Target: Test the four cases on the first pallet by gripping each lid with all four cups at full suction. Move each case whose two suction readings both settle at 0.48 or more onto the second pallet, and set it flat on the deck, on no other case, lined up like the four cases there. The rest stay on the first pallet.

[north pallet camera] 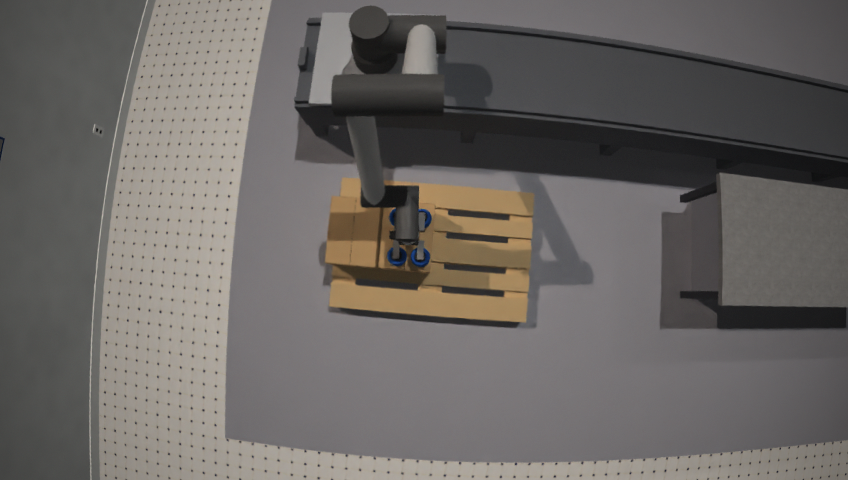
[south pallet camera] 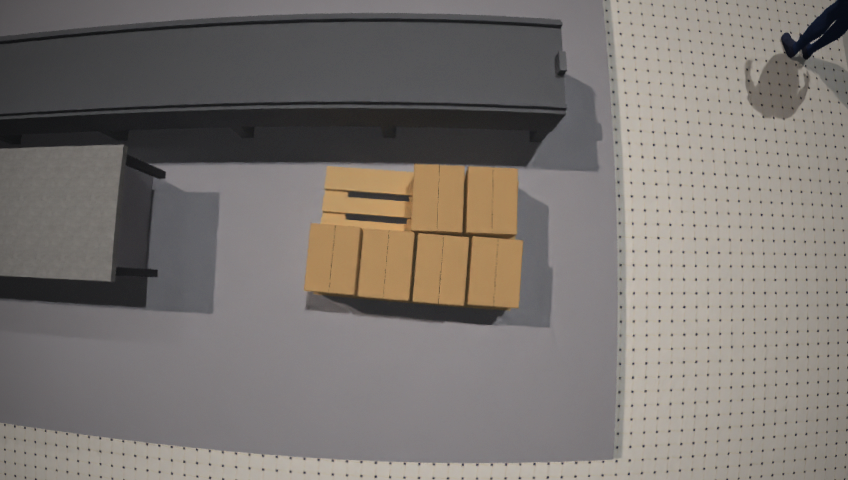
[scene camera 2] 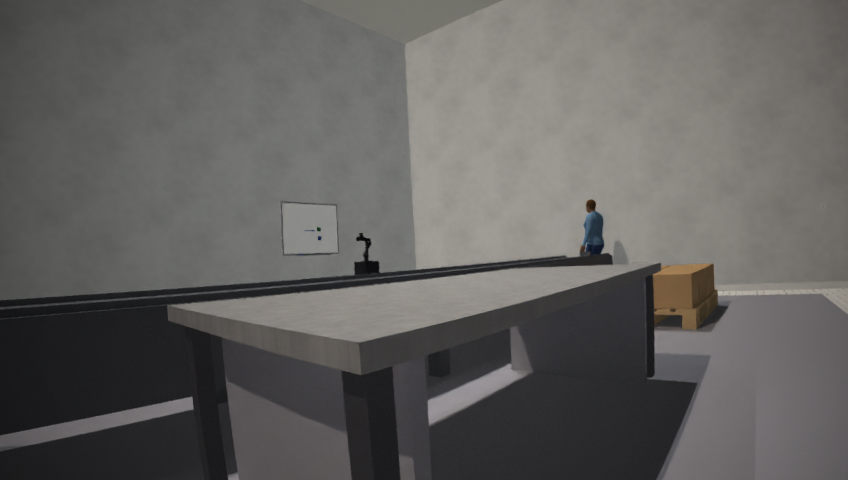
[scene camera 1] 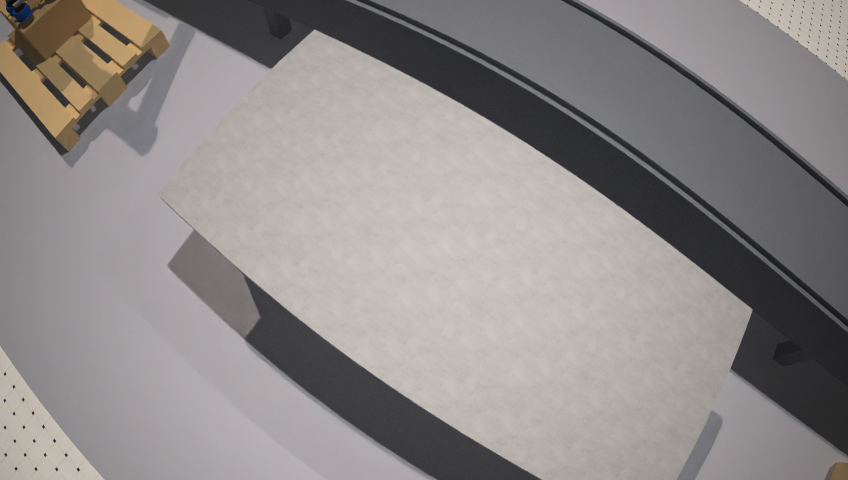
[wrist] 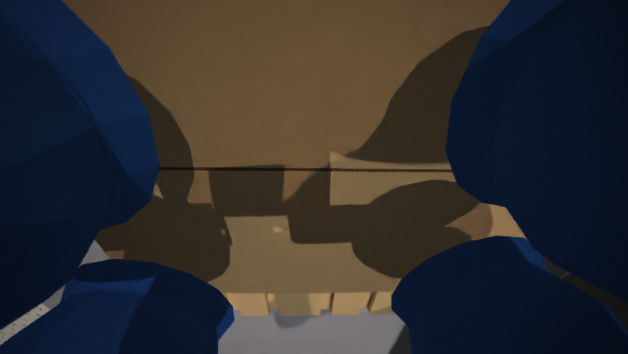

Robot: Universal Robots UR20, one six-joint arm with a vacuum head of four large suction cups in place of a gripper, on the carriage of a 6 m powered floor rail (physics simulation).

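Places are measured from the arm's base along level axes (x down, y left, z ahead), in metres.
Where they show: hand, tool point: [scene camera 1: 35,1] [wrist: 309,235].
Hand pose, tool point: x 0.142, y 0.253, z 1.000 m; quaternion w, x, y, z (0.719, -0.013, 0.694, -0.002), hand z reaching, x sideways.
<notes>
After its pixels a point has its place.
The first pallet [scene camera 1: 41,104] @[z 1.375, x 0.426, y 0.669 m] [north pallet camera: 428,306] @[z 1.374, x 0.427, y 0.379 m] carries two cases side by side at its left in the north pallet camera: an outer case [north pallet camera: 365,237] @[z 1.008, x 0.179, y 0.008 m] and an inner case [north pallet camera: 427,237] @[z 0.988, x 0.178, y 0.349 m] [wrist: 280,100] @[z 1.013, x 0.179, y 0.196 m]. My suction head [north pallet camera: 408,237] @[z 0.999, x 0.141, y 0.253 m] [wrist: 304,200] @[z 0.999, x 0.141, y 0.253 m] is over the inner case. Its blue cups throw offset shadows on the lid, which lies a little below them. The cups look free and I see no case lifted. The second pallet [scene camera 2: 690,315] @[z 1.294, x 0.471, y 5.009 m] [south pallet camera: 368,178] @[z 0.612, x 0.425, y 5.319 m] bears a row of four cases, one being the left case [south pallet camera: 331,258] @[z 1.125, x 0.179, y 5.161 m], and two more cases [south pallet camera: 438,199] @[z 0.782, x 0.178, y 5.747 m] [south pallet camera: 492,199] @[z 0.775, x 0.180, y 6.050 m] behind that row's right half.
A grey table [scene camera 1: 446,237] @[z 0.890, x 0.040, y 2.925 m] [scene camera 2: 416,297] @[z 0.998, x 0.040, y 2.534 m] [north pallet camera: 779,237] @[z 0.870, x 0.040, y 2.554 m] [south pallet camera: 56,214] @[z 0.919, x 0.039, y 3.480 m] stands between the pallets. The dark rail [north pallet camera: 595,77] [south pallet camera: 297,65] runs behind them. My arm [north pallet camera: 365,154] @[z 0.755, x -0.574, y 0.084 m] reaches from the rail's left end. A person [scene camera 2: 593,228] [south pallet camera: 824,29] stands beyond the rail's far end.
</notes>
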